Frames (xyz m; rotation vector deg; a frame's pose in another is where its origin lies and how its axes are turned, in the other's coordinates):
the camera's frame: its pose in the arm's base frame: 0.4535 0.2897 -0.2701 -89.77 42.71 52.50
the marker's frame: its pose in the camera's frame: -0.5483 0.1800 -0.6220 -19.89 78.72 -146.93
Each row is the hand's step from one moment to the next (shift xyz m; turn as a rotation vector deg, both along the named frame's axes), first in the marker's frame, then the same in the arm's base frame.
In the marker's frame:
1: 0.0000 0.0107 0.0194 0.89 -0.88 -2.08
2: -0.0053 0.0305 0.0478 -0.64 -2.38 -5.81
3: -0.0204 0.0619 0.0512 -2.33 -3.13 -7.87
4: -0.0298 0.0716 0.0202 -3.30 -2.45 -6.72
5: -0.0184 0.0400 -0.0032 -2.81 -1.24 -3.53
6: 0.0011 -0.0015 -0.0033 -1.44 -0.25 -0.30
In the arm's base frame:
1: 0.0210 0.0054 0.0045 -2.30 -0.64 0.45
2: 0.0557 0.0095 0.0071 -5.62 -2.30 -1.73
3: 0.0818 -0.0131 0.0014 -7.19 -3.39 -3.73
4: 0.0675 -0.0425 -0.0076 -5.68 -3.25 -4.38
5: 0.0275 -0.0338 -0.0071 -2.70 -1.90 -3.32
6: -0.0036 -0.0010 0.0004 -0.03 -0.23 -1.47

